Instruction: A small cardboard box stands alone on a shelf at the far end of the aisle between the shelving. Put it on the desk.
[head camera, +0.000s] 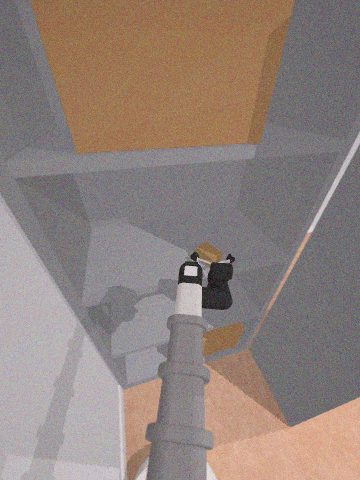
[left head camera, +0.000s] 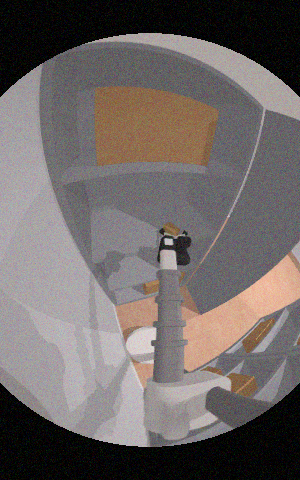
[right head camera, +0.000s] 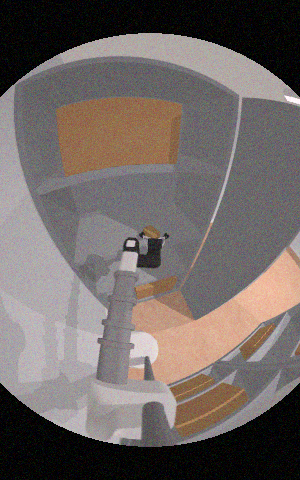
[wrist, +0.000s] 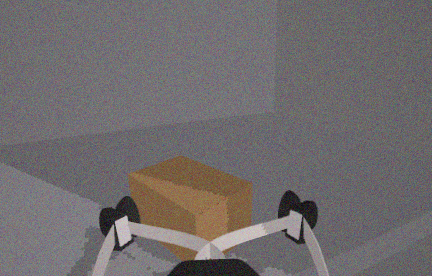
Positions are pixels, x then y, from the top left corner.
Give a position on a small cardboard box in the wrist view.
180, 194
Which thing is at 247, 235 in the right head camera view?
A grey shelving unit.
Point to a grey shelving unit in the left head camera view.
252, 241
